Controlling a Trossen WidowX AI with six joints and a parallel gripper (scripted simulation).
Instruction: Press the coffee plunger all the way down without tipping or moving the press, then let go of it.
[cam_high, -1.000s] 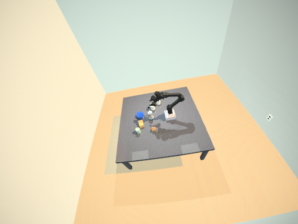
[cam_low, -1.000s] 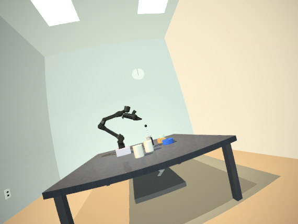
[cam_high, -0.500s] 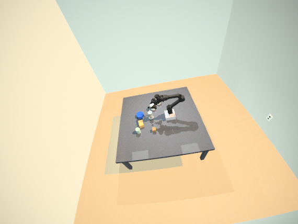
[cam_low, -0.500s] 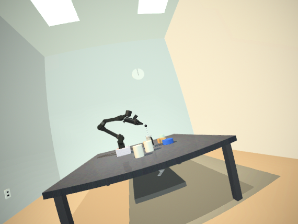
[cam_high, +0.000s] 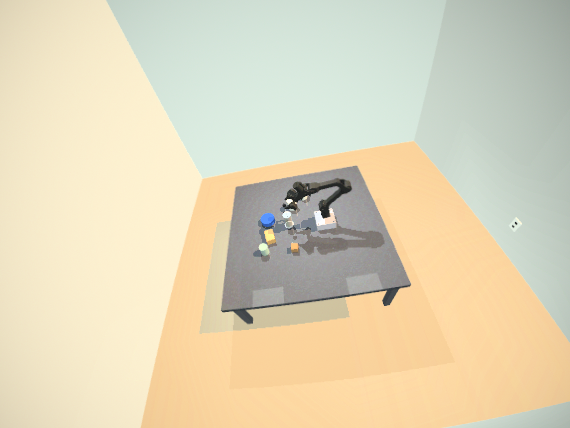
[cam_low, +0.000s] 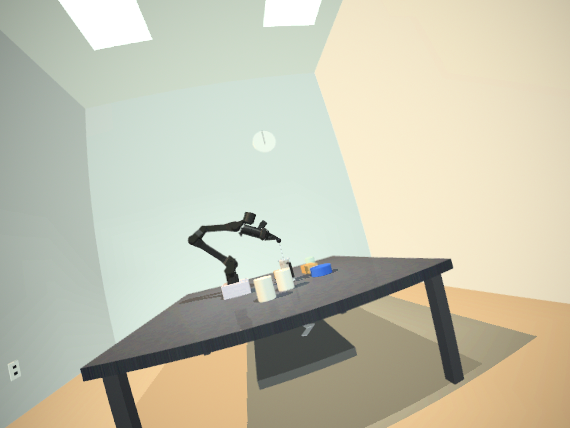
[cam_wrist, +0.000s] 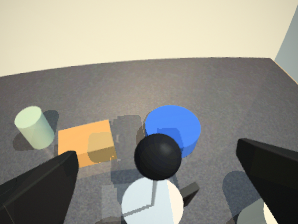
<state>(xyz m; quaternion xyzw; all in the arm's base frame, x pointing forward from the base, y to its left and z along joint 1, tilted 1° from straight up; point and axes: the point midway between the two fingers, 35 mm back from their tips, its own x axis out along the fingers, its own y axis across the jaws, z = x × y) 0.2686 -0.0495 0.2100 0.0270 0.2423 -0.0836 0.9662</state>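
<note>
My gripper tip is now 1 cm short of the coffee press, 2 cm to the left of it and 14 cm above it. Also, from my gripper tip: blue disc (18 cm ahead, 10 cm to the right, 24 cm below); then pale green cylinder (24 cm ahead, 21 cm to the left, 22 cm below).
</note>
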